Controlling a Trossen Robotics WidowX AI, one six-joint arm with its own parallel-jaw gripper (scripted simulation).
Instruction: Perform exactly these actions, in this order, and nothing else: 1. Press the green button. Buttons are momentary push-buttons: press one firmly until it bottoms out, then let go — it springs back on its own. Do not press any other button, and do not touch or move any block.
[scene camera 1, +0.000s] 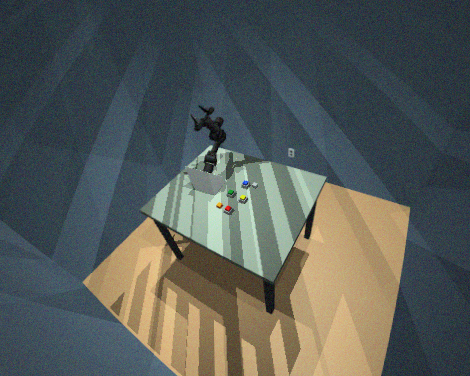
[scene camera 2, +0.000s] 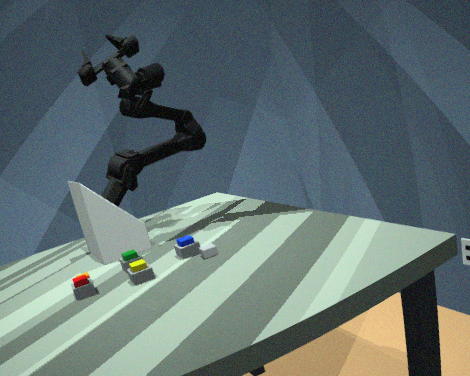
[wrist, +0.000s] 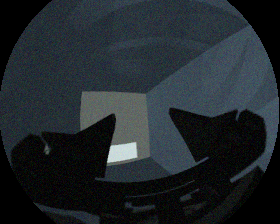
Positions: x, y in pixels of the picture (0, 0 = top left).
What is my gripper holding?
Nothing.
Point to my gripper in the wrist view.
At 143, 113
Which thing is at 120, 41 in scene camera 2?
My gripper.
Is my gripper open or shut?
Open.
